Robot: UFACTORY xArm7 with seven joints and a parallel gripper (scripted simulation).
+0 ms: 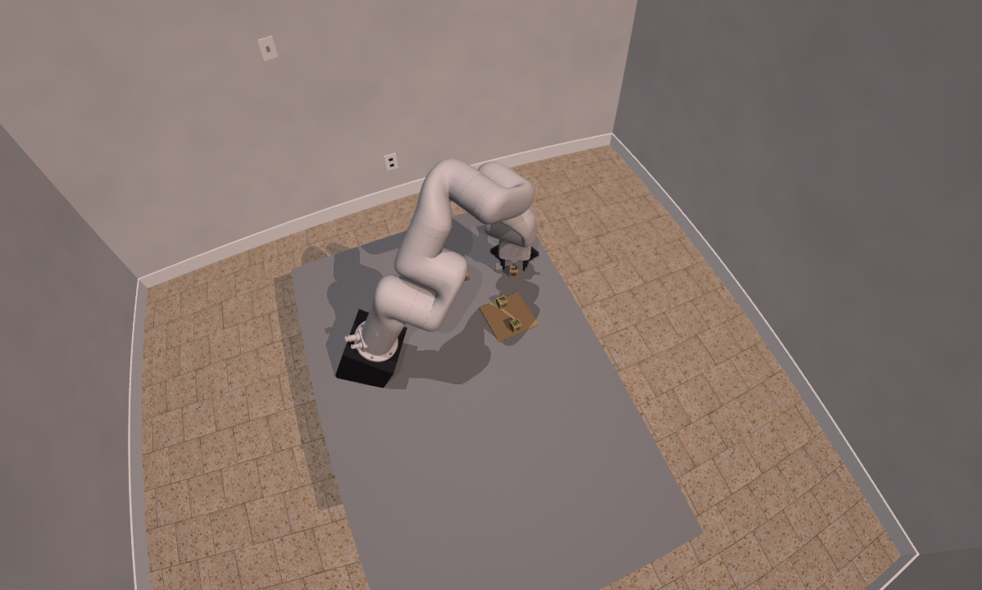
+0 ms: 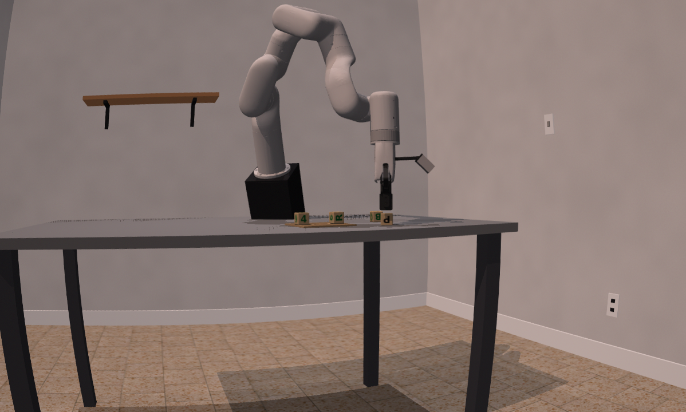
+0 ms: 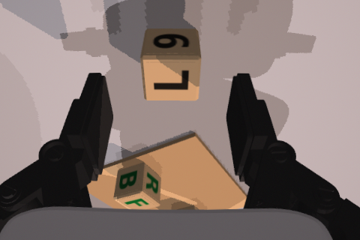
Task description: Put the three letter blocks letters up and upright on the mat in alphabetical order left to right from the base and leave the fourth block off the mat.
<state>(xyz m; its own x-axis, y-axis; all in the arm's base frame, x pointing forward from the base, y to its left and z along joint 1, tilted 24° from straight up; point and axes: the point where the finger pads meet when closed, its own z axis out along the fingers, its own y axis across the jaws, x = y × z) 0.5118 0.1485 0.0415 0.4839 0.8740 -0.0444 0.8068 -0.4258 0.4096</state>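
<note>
Right now the wooden block is 4 cm below my hand. From my hand the other things lie so: mat (9 cm behind, 14 cm to the right, 5 cm below).
</note>
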